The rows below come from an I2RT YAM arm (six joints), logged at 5 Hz.
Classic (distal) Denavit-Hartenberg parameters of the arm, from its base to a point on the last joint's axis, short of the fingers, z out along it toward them. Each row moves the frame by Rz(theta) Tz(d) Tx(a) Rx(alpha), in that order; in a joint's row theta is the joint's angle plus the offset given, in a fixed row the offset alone. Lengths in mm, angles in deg.
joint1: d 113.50; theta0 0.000; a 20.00; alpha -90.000
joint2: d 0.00; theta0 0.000; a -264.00; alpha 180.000
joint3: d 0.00; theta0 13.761; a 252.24; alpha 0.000
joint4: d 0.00; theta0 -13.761; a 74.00; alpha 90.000
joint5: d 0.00; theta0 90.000; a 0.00; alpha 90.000
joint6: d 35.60; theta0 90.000; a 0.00; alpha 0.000
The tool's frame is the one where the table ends.
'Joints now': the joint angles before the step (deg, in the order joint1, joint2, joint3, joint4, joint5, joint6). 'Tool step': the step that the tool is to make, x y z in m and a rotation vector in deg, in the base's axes. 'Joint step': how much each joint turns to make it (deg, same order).
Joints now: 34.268 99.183 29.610 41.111 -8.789 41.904
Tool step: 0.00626 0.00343 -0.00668 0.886 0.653 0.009
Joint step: -0.211 3.007 1.226 1.878 -0.717 0.874
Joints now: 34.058 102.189 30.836 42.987 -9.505 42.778
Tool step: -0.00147 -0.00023 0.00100 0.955 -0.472 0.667
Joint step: 0.025 -0.181 -0.531 1.305 -0.814 0.168
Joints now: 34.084 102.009 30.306 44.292 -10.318 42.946
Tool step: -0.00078 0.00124 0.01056 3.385 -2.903 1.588
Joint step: 0.059 -1.328 -0.598 3.655 -1.883 0.419
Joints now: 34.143 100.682 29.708 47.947 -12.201 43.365
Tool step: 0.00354 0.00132 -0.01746 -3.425 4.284 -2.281
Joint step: 0.097 3.454 1.395 -3.284 2.327 0.660
